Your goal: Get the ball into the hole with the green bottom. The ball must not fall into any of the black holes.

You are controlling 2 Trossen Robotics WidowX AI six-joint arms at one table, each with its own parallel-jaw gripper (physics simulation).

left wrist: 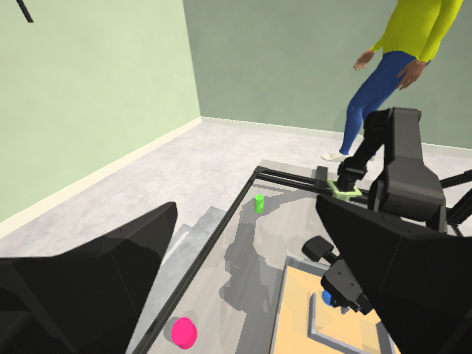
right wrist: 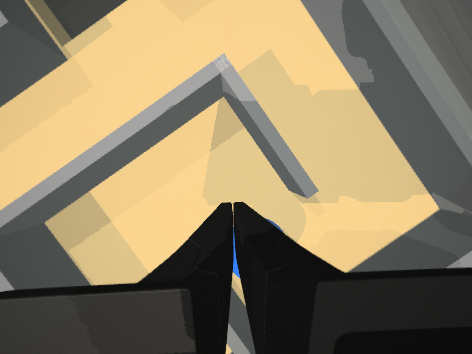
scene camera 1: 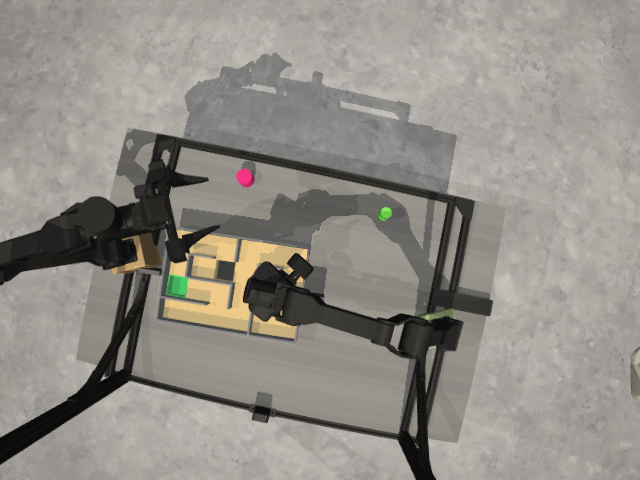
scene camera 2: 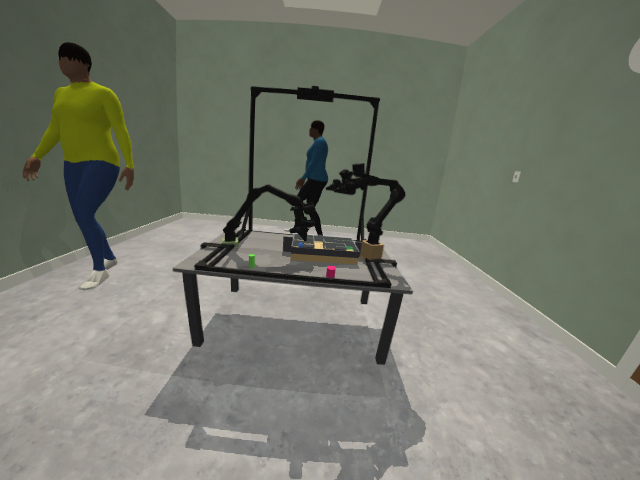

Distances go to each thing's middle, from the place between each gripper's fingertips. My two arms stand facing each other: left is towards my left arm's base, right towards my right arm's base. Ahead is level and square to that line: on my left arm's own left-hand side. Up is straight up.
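Labels:
I see the tan maze board (scene camera 1: 205,292), 380 mm below my left hand and 180 mm behind it. As for my right gripper, it is 4 cm above the board, 12 cm to the right of it and 4 cm past it.

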